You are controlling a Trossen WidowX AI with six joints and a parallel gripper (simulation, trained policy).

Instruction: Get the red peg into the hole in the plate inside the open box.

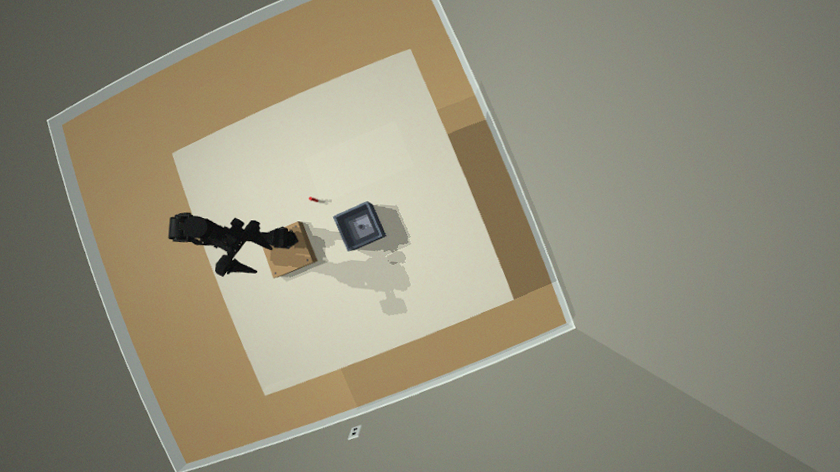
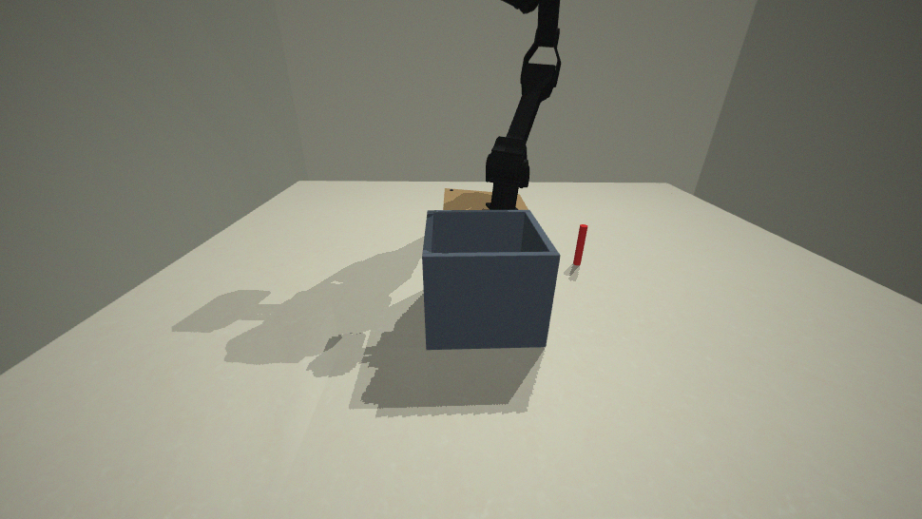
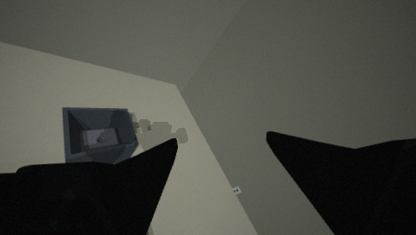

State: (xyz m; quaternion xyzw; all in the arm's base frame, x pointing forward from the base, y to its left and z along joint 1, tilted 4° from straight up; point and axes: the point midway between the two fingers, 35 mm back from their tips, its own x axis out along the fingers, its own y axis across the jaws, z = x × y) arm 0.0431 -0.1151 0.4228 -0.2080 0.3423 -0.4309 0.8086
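My gripper tip is now 43 cm above the red peg, 21 cm to the right of it and 13 cm short of it. From my gripper tip the other things lie so: pale plate 43 cm below, 24 cm ahead, 2 cm to the right.
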